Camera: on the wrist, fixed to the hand. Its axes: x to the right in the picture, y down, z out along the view.
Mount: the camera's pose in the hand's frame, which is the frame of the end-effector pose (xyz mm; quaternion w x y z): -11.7 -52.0 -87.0 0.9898 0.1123 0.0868 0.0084
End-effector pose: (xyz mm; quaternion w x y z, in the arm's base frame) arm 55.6 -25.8 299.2 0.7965 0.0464 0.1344 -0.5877
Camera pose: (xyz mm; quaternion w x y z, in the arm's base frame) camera -10.8 -10.7 223.2 0.7765 0.1875 0.1358 -0.5861
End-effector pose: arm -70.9 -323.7 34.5 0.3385 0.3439 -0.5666 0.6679
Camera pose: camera -27.5 -231.6 41.3 0.3400 0.3157 -0.4593 0.7575
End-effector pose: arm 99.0 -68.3 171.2 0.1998 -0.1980 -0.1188 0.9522
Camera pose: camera 163.1 -14.1 113.2 0.2223 -0.2572 0.0084 0.9404
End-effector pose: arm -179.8 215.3 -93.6 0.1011 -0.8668 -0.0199 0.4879
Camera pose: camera -108.6 251.1 -29.8 0.1950 -0.8892 0.0512 0.4108
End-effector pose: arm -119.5 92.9 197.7 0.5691 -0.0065 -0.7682 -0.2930
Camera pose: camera -57.5 13.8 180.1 0.6332 0.0765 -0.7439 -0.1995
